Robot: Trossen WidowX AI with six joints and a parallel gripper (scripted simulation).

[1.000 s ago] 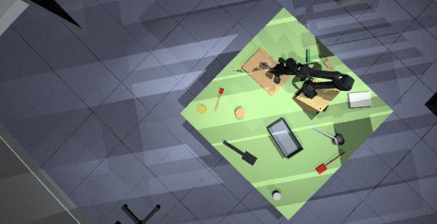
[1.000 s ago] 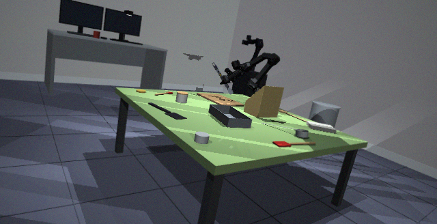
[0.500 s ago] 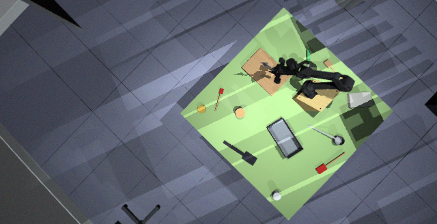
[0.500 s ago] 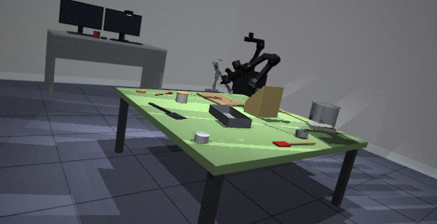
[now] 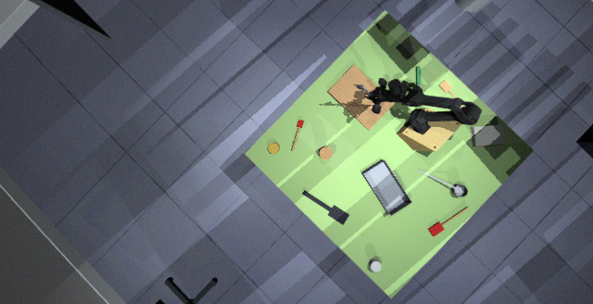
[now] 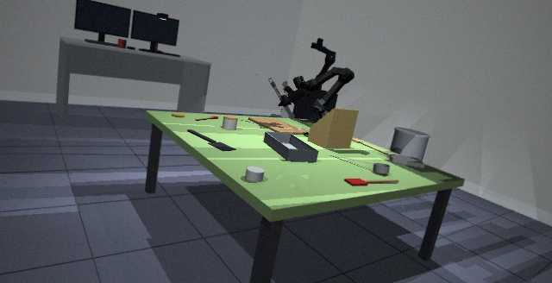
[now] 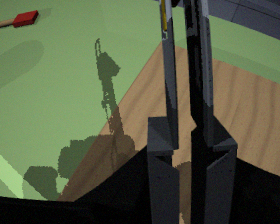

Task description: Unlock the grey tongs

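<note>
My gripper tip is now 13 cm above the wooden board and 2 cm past it. The rest, counted from my gripper tip: roasting tin 50 cm to the left, 28 cm ahead, 11 cm below; red-tipped stick 41 cm ahead, 14 cm to the right, 14 cm below; cork-topped jar 39 cm ahead, 11 cm below, 8 cm to the left.
</note>
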